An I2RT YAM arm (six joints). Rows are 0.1 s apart.
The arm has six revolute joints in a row. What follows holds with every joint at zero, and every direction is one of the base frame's.
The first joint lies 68 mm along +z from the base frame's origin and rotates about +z.
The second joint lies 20 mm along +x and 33.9 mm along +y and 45.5 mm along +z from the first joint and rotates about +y.
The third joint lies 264 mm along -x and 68.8 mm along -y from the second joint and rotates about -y.
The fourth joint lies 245 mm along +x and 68.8 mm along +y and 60 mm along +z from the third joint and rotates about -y.
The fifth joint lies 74 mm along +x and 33.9 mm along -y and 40.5 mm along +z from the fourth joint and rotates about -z.
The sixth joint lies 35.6 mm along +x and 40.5 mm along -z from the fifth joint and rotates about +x.
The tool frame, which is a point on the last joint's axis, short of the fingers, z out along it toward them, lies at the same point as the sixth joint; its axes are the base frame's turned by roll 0, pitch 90 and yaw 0 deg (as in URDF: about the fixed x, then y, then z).
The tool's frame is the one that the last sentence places.
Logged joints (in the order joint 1, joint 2, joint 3, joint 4, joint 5, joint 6), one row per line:
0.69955, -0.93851, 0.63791, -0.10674, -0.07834, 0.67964
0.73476, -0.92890, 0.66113, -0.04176, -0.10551, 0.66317
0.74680, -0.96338, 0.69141, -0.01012, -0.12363, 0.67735
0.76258, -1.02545, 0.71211, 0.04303, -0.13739, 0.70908
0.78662, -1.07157, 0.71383, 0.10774, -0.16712, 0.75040
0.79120, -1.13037, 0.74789, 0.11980, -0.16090, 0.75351
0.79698, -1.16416, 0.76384, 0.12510, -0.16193, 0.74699
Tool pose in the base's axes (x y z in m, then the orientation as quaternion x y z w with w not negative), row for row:
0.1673, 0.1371, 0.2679, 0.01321, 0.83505, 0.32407, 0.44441
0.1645, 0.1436, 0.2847, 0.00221, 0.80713, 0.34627, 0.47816
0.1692, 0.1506, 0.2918, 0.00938, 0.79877, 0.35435, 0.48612
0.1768, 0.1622, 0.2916, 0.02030, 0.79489, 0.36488, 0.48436
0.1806, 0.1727, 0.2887, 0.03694, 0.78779, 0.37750, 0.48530
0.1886, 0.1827, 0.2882, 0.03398, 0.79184, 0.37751, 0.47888
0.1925, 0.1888, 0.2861, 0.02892, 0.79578, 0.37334, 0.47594
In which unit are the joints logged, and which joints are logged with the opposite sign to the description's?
The joints are logged in radians. Opposite sign: joint 2, joint 5.
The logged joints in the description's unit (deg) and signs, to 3 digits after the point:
40.081, 53.773, 36.550, -6.116, 4.489, 38.941
42.099, 53.222, 37.880, -2.393, 6.045, 37.997
42.788, 55.198, 39.615, -0.580, 7.083, 38.809
43.693, 58.754, 40.801, 2.465, 7.872, 40.627
45.070, 61.396, 40.899, 6.173, 9.575, 42.995
45.332, 64.765, 42.851, 6.864, 9.219, 43.173
45.664, 66.701, 43.765, 7.168, 9.278, 42.799

